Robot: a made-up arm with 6 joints.
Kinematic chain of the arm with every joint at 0, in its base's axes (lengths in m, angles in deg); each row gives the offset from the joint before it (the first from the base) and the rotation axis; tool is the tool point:
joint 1: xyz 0 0 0.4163 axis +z
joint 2: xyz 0.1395 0 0 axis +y
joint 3: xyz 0 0 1.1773 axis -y
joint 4: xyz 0 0 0.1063 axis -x
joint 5: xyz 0.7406 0 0 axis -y
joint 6: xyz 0.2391 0 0 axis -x
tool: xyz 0 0 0
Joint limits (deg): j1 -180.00..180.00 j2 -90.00..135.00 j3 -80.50..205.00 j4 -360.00..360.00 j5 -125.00..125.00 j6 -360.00..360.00
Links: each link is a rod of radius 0.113 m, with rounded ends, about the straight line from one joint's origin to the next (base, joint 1, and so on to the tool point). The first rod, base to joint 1, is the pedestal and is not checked.
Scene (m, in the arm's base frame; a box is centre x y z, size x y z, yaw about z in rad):
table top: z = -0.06
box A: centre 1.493 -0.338 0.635 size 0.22 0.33 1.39 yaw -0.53
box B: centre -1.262 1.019 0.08 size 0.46 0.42 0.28 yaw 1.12
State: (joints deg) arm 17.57 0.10 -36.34 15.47 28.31 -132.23
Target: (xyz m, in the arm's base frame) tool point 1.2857 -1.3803 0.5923
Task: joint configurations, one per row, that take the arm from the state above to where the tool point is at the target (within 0.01 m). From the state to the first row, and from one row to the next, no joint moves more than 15 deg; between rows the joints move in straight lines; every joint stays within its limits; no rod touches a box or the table.
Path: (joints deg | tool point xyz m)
1: 6.34 1.93 -37.76 9.87 14.99 -133.22 | 1.0261 0.1247 1.1011
2: -4.88 3.77 -39.19 4.27 1.68 -134.22 | 1.0074 -0.0855 1.0064
3: -16.11 5.60 -40.61 -1.32 -11.64 -135.21 | 0.9331 -0.2683 0.9245
4: -24.00 17.35 -29.02 1.55 -1.25 -134.46 | 1.1325 -0.5044 0.9007
5: -31.89 29.11 -17.43 4.43 9.14 -133.72 | 1.2655 -0.7840 0.8351
6: -39.78 40.86 -5.84 7.30 19.54 -132.97 | 1.3185 -1.0846 0.7310
7: -47.67 52.62 5.75 10.18 29.93 -132.23 | 1.2858 -1.3803 0.5923

